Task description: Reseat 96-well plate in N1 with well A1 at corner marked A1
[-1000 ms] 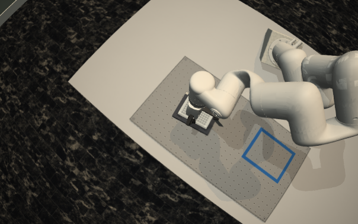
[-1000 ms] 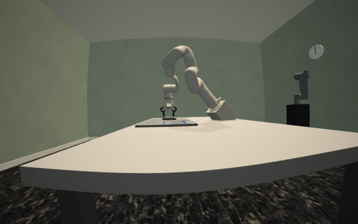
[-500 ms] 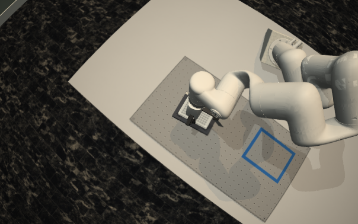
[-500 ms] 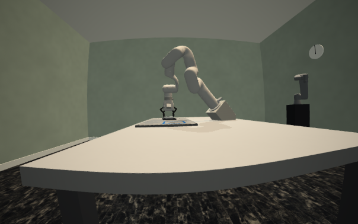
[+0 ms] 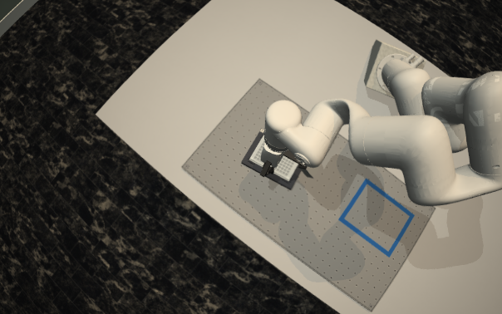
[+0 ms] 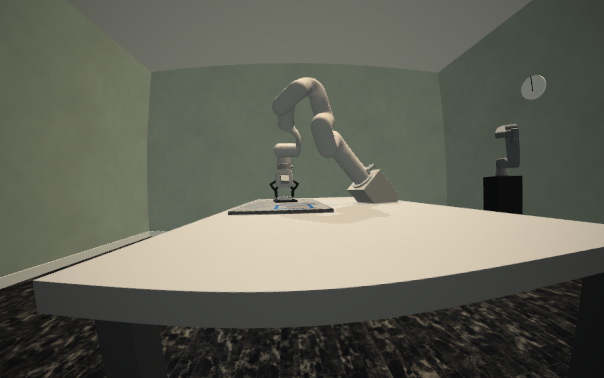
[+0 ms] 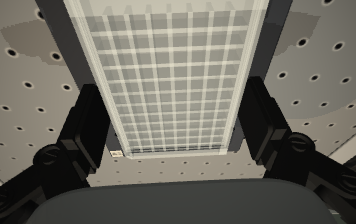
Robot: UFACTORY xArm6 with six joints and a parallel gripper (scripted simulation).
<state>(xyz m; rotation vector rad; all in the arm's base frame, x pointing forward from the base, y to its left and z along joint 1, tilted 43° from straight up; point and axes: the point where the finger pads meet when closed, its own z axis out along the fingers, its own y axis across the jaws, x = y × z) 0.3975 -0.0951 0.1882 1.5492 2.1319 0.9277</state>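
Now: hand 10 mm above the 96-well plate. From my hand the other things lie so: small A1 mark (90 mm to the right, 20 mm below, 20 mm behind); then dark plate nest N1 (30 mm below).
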